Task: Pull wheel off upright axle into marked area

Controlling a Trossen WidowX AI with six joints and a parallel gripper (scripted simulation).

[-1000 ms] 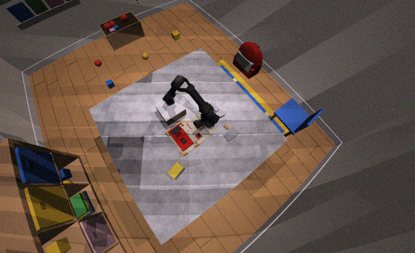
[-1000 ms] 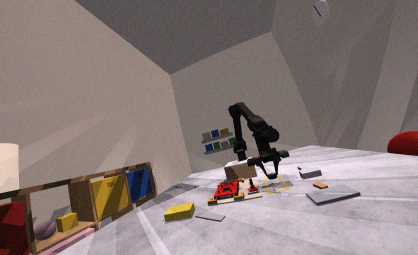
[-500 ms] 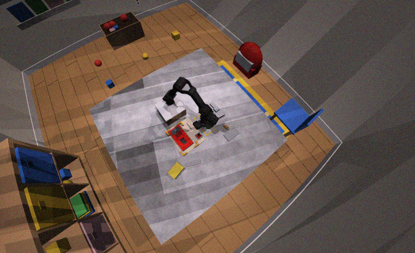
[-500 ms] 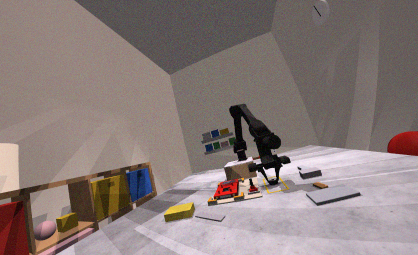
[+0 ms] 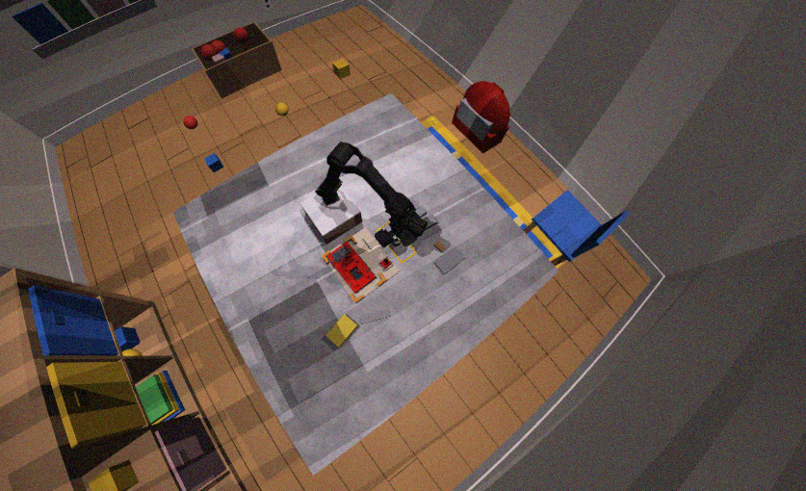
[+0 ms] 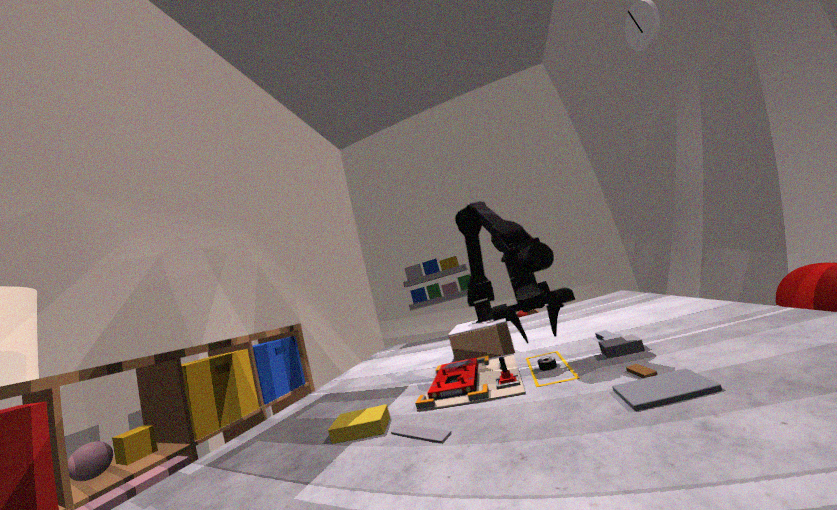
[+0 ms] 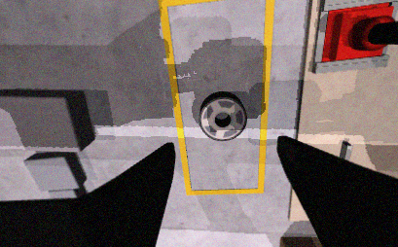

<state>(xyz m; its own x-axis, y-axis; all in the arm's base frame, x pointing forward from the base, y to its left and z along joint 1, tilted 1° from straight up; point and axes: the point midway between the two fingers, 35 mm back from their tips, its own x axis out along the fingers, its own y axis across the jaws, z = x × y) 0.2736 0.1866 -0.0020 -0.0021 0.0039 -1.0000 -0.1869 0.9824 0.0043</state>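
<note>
Right now the wheel is 6 cm below my gripper tip. From my gripper tip the other things lie so: yellow block 25 cm ahead, 36 cm to the right, 5 cm below; then orange block 10 cm ahead, 16 cm to the left, 6 cm below; then upright axle 7 cm ahead, 9 cm to the right, 3 cm below.
</note>
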